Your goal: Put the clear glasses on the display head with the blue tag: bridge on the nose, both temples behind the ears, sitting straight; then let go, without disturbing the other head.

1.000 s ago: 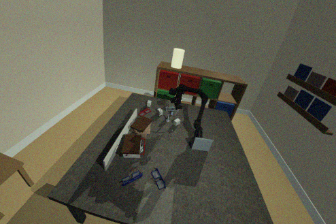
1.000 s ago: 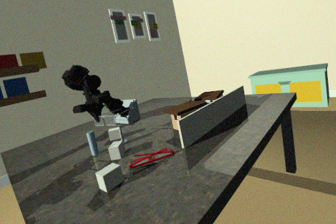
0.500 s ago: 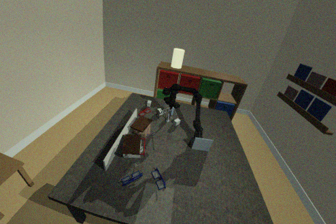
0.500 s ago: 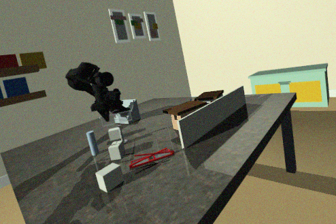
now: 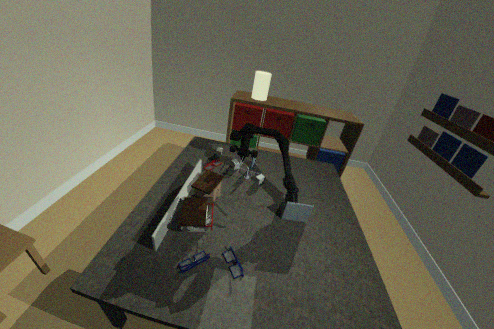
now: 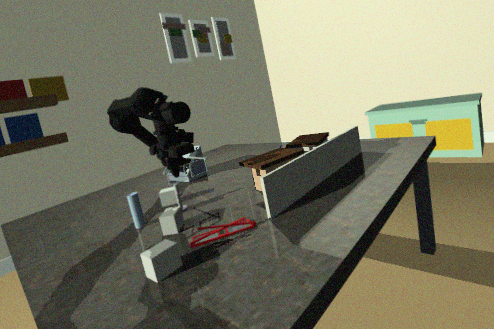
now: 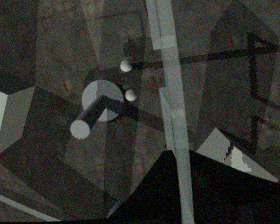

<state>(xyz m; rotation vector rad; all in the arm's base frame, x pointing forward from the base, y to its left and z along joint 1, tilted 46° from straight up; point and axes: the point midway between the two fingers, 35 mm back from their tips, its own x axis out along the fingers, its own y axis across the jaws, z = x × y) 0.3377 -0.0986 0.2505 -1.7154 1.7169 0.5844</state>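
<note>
Now: gripper tip 110 mm to the left of the pale blue cylinder, 80 mm past it and 70 mm above it. The rest, counted from my gripper tip: long white panel 360 mm to the left, 280 mm ahead, 60 mm below.
</note>
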